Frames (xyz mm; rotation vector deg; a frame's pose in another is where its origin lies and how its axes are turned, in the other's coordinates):
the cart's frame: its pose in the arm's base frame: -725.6 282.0 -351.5 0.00 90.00 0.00
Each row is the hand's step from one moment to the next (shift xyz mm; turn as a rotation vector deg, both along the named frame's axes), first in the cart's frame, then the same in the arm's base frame.
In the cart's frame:
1: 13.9 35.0 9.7 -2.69 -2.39 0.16
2: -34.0 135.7 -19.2 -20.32 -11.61 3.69
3: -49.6 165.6 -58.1 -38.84 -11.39 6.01
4: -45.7 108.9 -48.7 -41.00 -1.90 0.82
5: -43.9 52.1 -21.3 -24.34 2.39 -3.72
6: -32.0 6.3 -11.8 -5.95 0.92 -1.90
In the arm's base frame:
1: 9.7 35.0 -13.9 0.16 -2.39 2.69
2: -19.2 135.7 34.0 3.69 -11.61 20.32
3: -58.1 165.6 49.6 6.01 -11.39 38.84
4: -48.7 108.9 45.7 0.82 -1.90 41.00
5: -21.3 52.1 43.9 -3.72 2.39 24.34
6: -11.8 6.3 32.0 -1.90 0.92 5.95

